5 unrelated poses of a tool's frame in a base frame.
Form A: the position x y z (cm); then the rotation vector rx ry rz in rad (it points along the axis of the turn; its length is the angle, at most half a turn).
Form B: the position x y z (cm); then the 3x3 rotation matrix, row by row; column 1 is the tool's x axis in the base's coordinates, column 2 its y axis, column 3 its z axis. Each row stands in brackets. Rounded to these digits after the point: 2 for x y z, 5 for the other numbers.
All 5 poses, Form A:
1: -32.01, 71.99, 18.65, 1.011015, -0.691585, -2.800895
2: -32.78, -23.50, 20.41, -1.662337, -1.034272, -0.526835
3: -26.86, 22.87, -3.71, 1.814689, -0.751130, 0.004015
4: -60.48, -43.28, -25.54, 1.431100, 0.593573, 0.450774
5: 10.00, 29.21, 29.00, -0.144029, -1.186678, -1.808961
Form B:
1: [-32.01, 71.99, 18.65], [[-0.77807, -0.07199, -0.62404], [-0.22675, -0.89425, 0.38587], [-0.58583, 0.44174, 0.67947]]
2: [-32.78, -23.50, 20.41], [[0.52772, 0.83592, -0.15085], [0.36948, -0.06598, 0.92689], [0.76485, -0.54488, -0.34367]]
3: [-26.86, 22.87, -3.71], [[0.79768, -0.49066, -0.35065], [-0.48688, -0.18084, -0.85454], [0.35587, 0.85238, -0.38315]]
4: [-60.48, -43.28, -25.54], [[0.77751, 0.06110, 0.62590], [0.61933, 0.09836, -0.77895], [-0.10916, 0.99327, 0.03863]]
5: [10.00, 29.21, 29.00], [[-0.55564, 0.74658, -0.36590], [-0.63297, -0.09450, 0.76839], [0.53909, 0.65855, 0.52507]]
